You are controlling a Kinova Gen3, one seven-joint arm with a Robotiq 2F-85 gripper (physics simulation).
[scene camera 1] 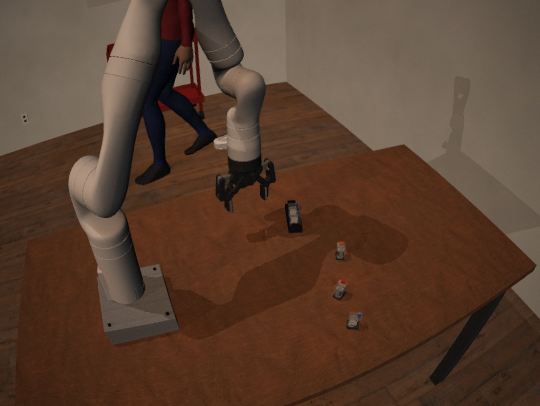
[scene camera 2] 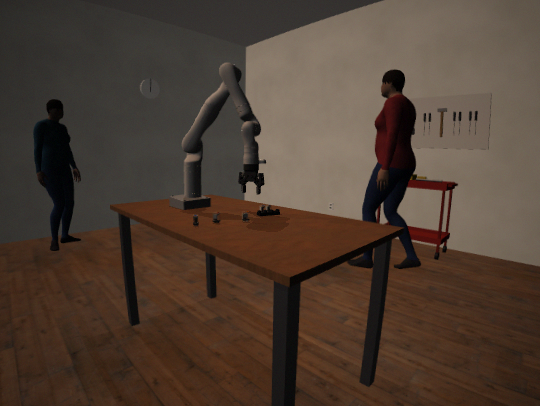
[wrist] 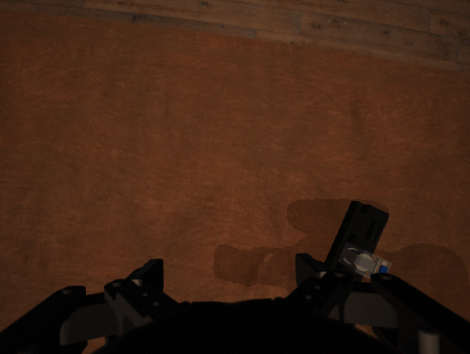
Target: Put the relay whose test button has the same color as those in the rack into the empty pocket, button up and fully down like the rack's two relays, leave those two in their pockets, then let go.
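Observation:
My gripper is open and empty, high above the table beside the rack. The black rack holds two relays with blue buttons; one relay sits in the middle, the other is at one end and hidden by the right finger in the wrist view. The pocket at the opposite end is empty. A loose blue-button relay stands farthest from the rack, a red-button relay between, and an orange-button relay nearest.
The loose relays stand apart in a rough row on the wooden table. The robot's grey base is on the table. A person in red stands beyond the table, near a red cart.

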